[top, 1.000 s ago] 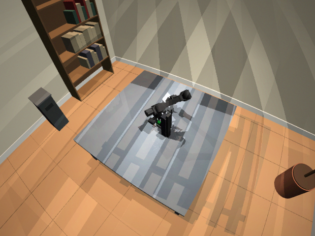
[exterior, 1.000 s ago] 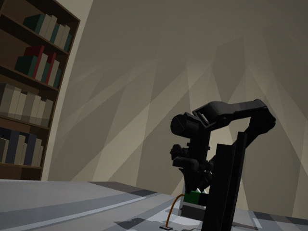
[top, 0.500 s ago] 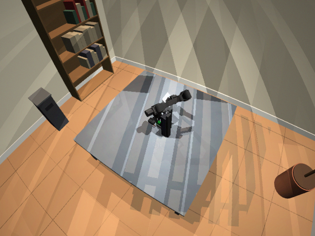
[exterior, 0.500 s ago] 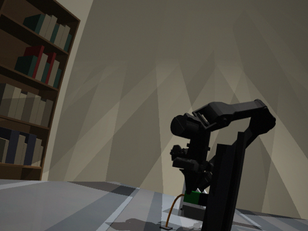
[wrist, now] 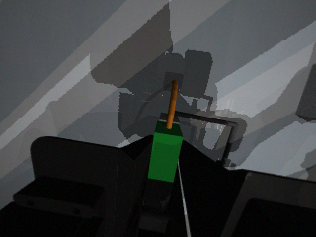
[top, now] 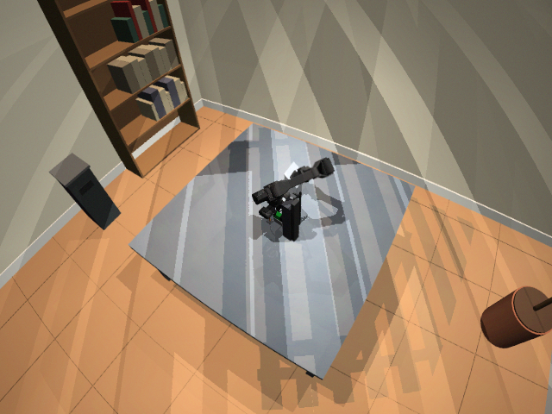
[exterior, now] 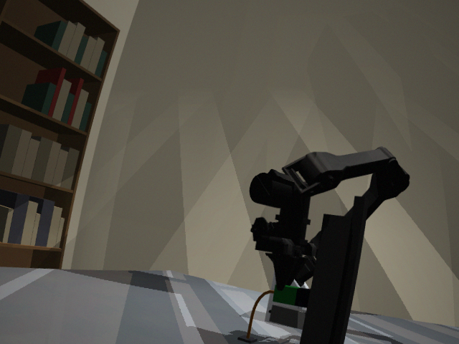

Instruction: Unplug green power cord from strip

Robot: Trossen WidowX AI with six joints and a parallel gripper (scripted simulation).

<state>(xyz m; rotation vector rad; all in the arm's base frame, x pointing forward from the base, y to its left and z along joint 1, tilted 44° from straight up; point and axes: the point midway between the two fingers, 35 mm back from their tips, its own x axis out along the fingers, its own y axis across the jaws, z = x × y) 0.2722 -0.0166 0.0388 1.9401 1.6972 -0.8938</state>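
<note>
The green plug is 30 mm to the left of my gripper tip. Also, from my gripper tip: black power strip 100 mm to the left, 20 mm ahead, 20 mm above; then small anchor 120 mm below, 50 mm to the right, 10 mm behind.
</note>
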